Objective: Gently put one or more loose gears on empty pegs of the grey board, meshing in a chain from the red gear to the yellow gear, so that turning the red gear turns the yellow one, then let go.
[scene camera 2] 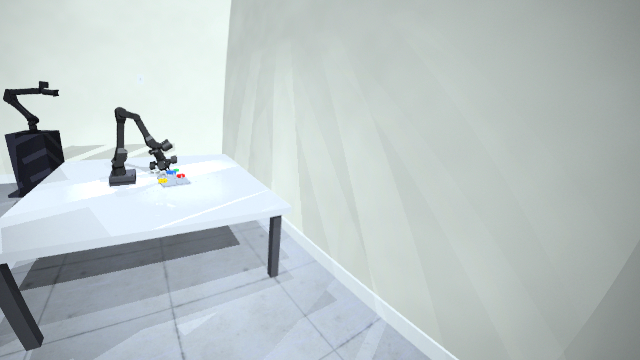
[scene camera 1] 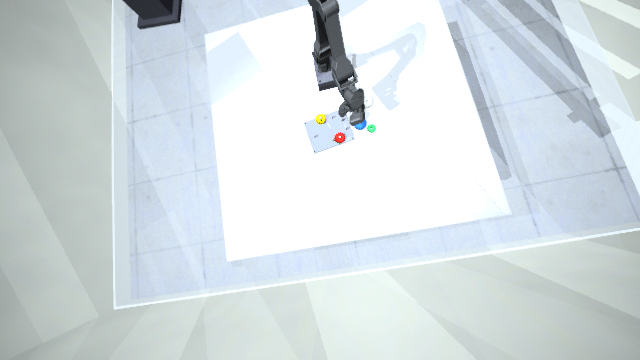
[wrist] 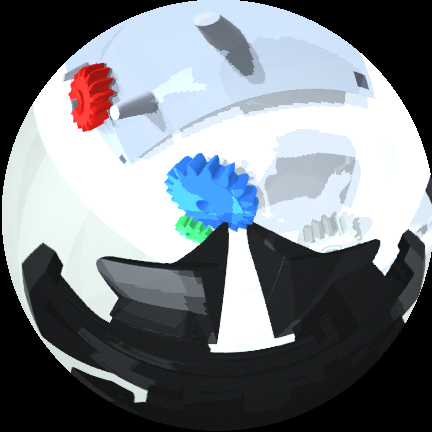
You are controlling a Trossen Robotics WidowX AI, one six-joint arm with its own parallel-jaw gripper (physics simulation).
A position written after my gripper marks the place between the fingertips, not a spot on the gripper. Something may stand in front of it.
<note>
My gripper [wrist: 236,227] grips a blue gear [wrist: 211,193], which still rests on the table. A white gear [wrist: 333,234] rests on the table. Further things: a grey board [wrist: 188,77] and a red gear [wrist: 90,86].
</note>
